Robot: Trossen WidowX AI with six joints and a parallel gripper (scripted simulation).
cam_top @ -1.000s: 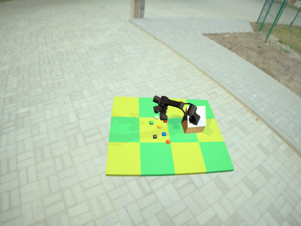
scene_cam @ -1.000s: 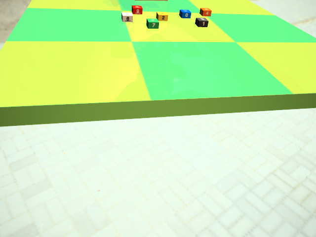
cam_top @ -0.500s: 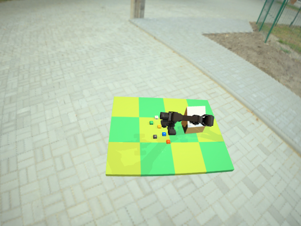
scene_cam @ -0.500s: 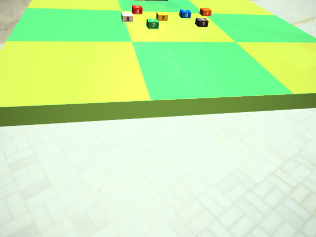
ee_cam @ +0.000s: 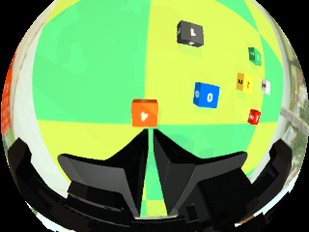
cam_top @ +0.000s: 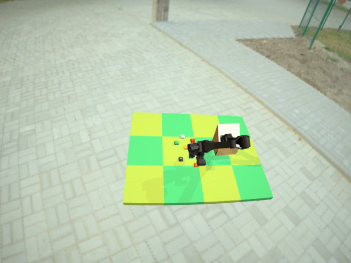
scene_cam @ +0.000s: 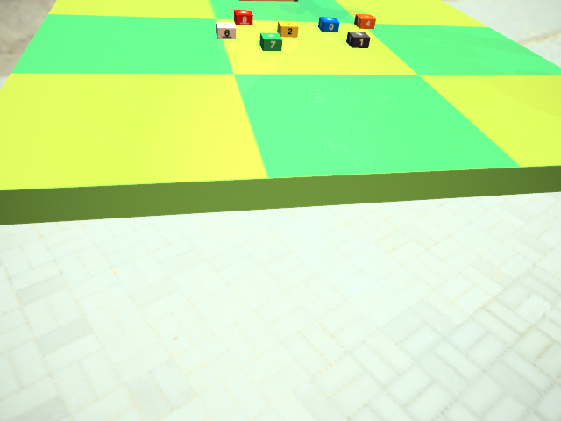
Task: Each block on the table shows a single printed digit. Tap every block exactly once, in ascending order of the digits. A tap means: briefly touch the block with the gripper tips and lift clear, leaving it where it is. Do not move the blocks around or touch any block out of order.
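Right now my gripper tip is 40 mm above the orange block and 10 mm to the right of it. Also, from my gripper tip: blue block 80 mm to the right, 40 mm below, 20 mm ahead; then yellow block 180 mm to the right, 40 mm below, 40 mm ahead; then black block 110 mm ahead, 70 mm to the right, 40 mm below.
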